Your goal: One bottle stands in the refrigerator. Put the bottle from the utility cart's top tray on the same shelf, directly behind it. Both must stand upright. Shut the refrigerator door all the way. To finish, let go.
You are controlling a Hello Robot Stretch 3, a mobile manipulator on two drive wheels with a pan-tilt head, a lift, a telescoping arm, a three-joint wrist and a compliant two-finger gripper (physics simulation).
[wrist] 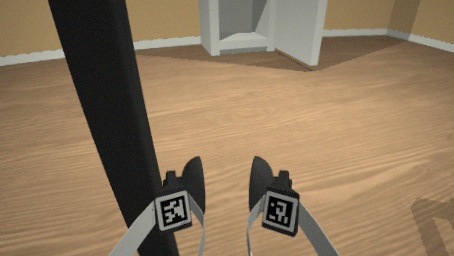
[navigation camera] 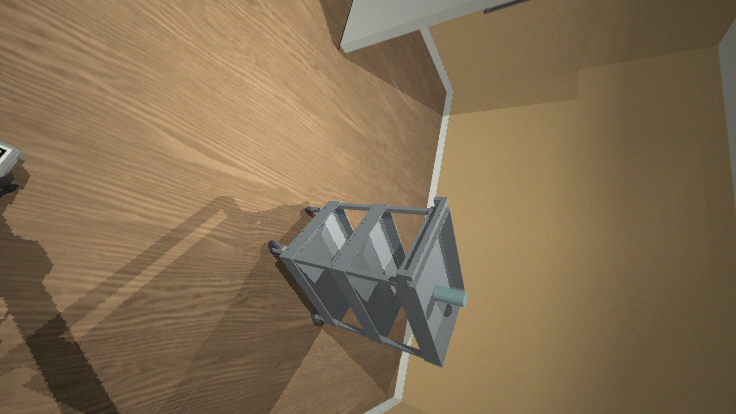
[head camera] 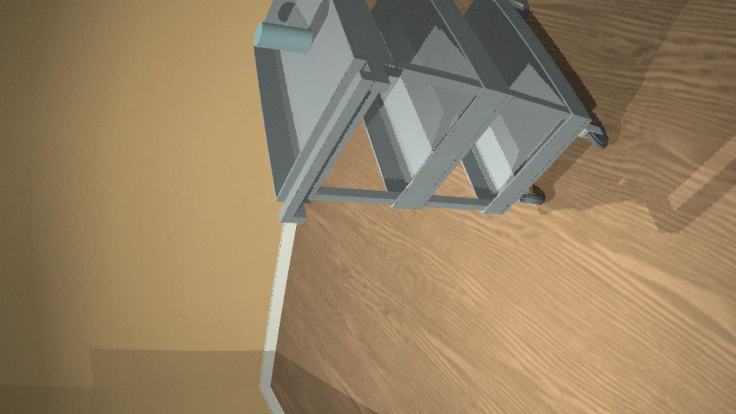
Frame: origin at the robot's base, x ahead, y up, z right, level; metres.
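Seen in the pictures: gripper, fingertip midpoint: (wrist: 227, 175).
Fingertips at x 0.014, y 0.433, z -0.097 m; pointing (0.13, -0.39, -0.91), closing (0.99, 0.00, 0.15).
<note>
A point is followed by its place in that frame.
The bottle (head camera: 284, 38) @(x 1.358, y 0.872, z -0.222 m) (navigation camera: 450, 296) @(x 1.358, y 0.877, z -0.220 m), a light blue-green cylinder, stands upright on the top tray of the grey utility cart (head camera: 447, 149) @(x 1.029, y 0.516, z -0.360 m) (navigation camera: 422, 324) @(x 1.161, y 0.839, z -0.063 m). In the wrist view the lower part of the white refrigerator (wrist: 209, 30) @(x 0.141, y 0.218, z -2.163 m) shows far ahead, with its door (wrist: 300, 30) @(x 0.794, y 0.268, z -1.736 m) (navigation camera: 401, 20) @(x 0.814, y 0.489, z -1.585 m) standing open to the right. The bottle inside the refrigerator does not show in these views. My gripper (wrist: 227, 175) @(x 0.014, y 0.433, z -0.097 m) is open and empty above the floor, well away from the cart and the refrigerator. A piece of it shows at the left edge of the navigation view.
A black bar (wrist: 105, 100) runs down the left of the wrist view beside the fingers. The cart has two lower trays and wheels and stands near the tan wall (head camera: 154, 205) @(x 2.894, y 0.972, z -1.574 m) (navigation camera: 540, 205) @(x 2.908, y 1.178, z -1.475 m). A white baseboard (head camera: 277, 303) @(x 2.793, y 0.042, z -2.238 m) (navigation camera: 440, 149) @(x 2.803, y 0.050, z -2.158 m) runs along the wall's foot.
</note>
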